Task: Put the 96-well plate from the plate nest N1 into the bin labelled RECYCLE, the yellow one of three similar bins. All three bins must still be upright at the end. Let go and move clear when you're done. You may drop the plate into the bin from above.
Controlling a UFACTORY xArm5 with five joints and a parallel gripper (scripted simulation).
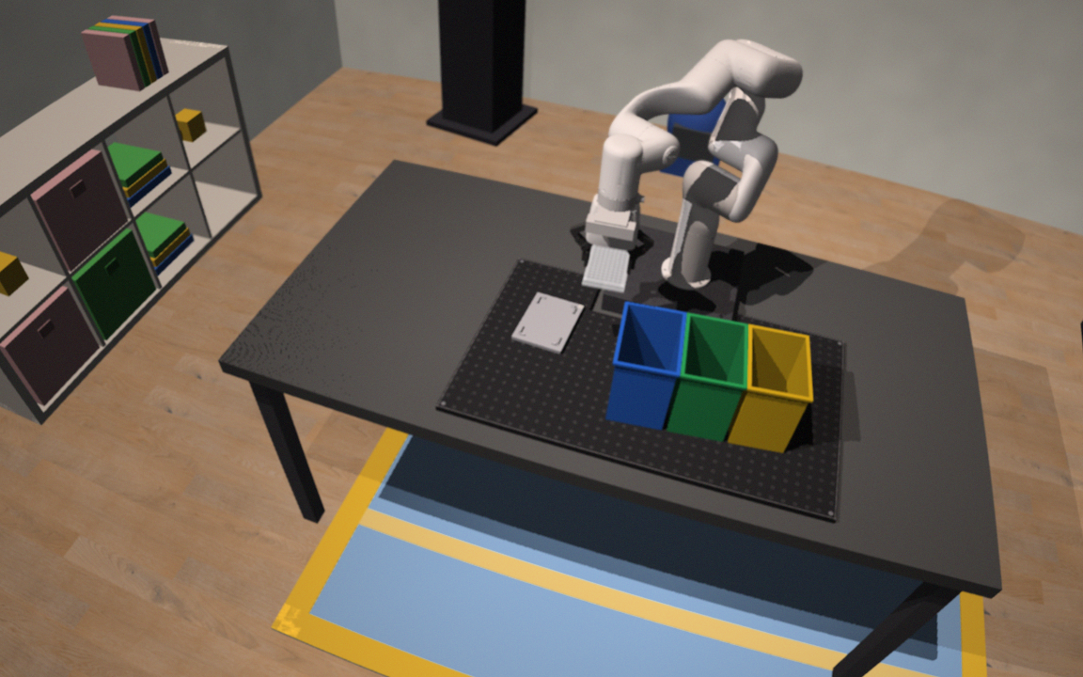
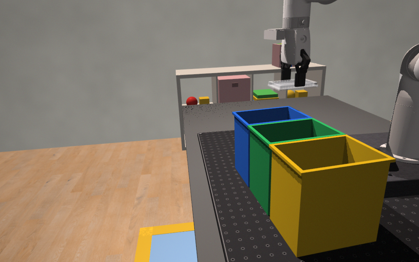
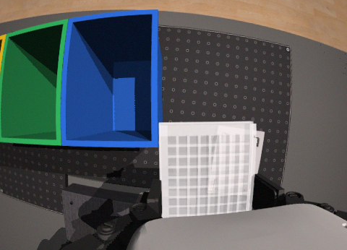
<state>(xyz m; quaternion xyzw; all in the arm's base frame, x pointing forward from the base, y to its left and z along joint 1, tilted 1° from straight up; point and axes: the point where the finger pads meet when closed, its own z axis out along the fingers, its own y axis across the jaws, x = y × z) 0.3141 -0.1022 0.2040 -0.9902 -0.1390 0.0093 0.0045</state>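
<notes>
The yellow bin is 1 cm ahead of my hand, 39 cm to the left of it and 16 cm below it. Round my hand: blue bin: 9 cm ahead, 14 cm to the left, 16 cm below; white 96-well plate: 1 cm below; plate nest: 13 cm to the right, 24 cm below.
</notes>
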